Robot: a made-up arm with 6 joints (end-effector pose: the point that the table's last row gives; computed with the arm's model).
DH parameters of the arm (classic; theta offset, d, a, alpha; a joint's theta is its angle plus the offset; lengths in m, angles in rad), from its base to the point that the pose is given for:
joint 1: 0 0.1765 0 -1.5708
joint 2: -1.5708 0 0.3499 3.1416
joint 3: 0 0 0 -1.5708
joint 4: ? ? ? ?
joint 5: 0 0.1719 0 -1.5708
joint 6: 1.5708 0 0 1.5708
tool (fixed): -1.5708 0 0 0
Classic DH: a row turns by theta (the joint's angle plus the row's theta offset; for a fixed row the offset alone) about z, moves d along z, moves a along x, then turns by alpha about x.
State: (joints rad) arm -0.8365 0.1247 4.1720 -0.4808 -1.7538 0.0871
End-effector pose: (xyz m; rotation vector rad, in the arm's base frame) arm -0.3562 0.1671 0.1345 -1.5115 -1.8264 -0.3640
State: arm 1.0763 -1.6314 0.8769 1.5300 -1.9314 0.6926
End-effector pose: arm -0.4209 -0.7953 0.3464 0.2806 0.1540 -0.1995
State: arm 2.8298 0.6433 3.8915 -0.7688 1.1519 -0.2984
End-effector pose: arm 0.3773 0.0082 0.5160 -1.6829 0.0116 1.1849
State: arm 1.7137 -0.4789 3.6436 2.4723 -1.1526 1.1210
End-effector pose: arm -0.0790 -0.3977 -0.0351 1.0473 1.0922 -0.0366
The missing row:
joint 4: 0 -0.5569 0 1.5708
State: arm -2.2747 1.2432 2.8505 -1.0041 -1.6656 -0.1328
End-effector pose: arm -0.3654 -0.2878 0.8509 0.1356 -0.0002 -1.2753
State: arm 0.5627 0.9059 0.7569 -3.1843 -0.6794 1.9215
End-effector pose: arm 0.6080 0.5865 0.3170 1.3482 -0.1179 0.7856
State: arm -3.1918 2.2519 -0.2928 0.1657 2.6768 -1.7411
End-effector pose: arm 0.1811 0.1607 -0.3803 -0.0924 -2.4356 -1.7771
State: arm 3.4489 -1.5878 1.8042 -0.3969 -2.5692 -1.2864
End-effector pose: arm 0.8155 0.4251 0.0969 -0.5926 -1.0795 -2.0022
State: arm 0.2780 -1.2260 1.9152 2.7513 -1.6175 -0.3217
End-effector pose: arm -0.8958 -0.0903 0.2296 2.1966 -0.4050 -1.8692
